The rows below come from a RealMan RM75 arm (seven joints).
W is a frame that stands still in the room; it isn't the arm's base.
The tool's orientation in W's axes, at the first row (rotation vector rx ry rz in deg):
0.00 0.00 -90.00
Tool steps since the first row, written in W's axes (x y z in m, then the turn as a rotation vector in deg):
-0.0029 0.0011 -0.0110 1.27 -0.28 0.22
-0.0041 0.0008 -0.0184 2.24 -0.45 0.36
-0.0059 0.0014 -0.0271 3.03 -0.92 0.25
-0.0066 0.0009 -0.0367 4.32 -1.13 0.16
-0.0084 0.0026 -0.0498 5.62 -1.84 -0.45
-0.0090 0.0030 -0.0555 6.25 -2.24 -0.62
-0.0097 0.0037 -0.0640 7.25 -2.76 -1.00
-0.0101 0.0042 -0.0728 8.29 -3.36 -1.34
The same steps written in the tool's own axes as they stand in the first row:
-0.0011 -0.0029 -0.0110 0.28 1.27 0.22
-0.0008 -0.0041 -0.0184 0.45 2.24 0.36
-0.0014 -0.0059 -0.0271 0.92 3.03 0.25
-0.0009 -0.0066 -0.0367 1.13 4.32 0.16
-0.0026 -0.0084 -0.0498 1.84 5.62 -0.45
-0.0030 -0.0090 -0.0555 2.24 6.25 -0.62
-0.0037 -0.0097 -0.0640 2.76 7.25 -1.00
-0.0042 -0.0101 -0.0728 3.36 8.29 -1.34

